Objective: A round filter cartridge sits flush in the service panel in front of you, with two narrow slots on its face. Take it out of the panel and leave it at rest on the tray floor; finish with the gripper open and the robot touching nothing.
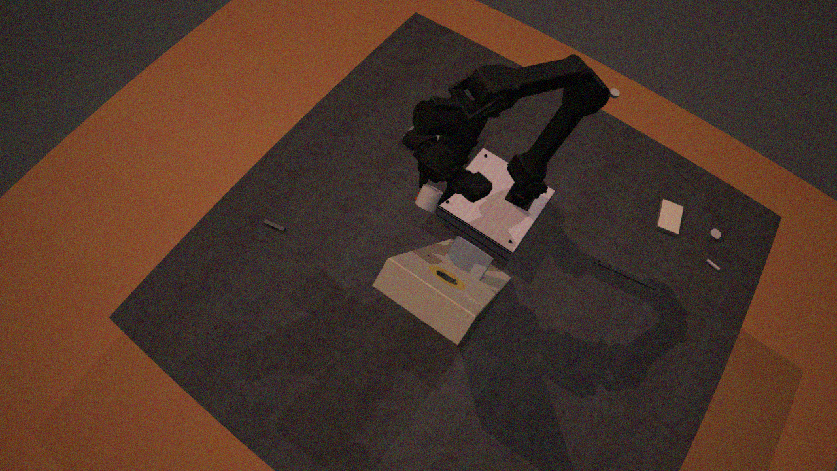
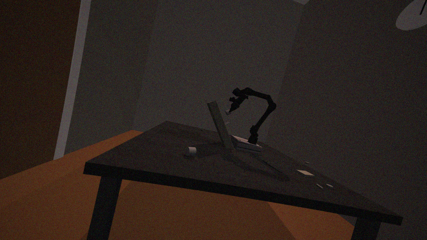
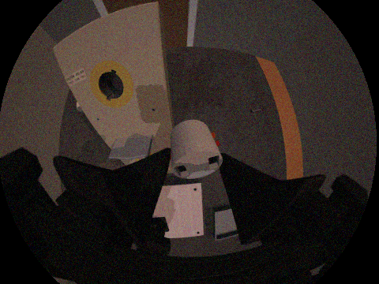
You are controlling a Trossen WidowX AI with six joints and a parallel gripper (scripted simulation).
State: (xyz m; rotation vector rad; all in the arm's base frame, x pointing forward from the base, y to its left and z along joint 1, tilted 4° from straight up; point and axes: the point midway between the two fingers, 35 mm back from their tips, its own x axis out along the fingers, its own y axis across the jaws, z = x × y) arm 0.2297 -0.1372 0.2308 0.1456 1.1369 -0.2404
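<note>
Now: gripper tip 32 cm past the grey-blue tray, 27 cm above it and 14 cm to the left of it. Also, from my gripper tip: round filter cartridge: right at my gripper tip; cream service panel: 11 cm to the left, 10 cm below, 9 cm ahead; bar: 37 cm to the right, 27 cm below, 14 cm ahead.
</note>
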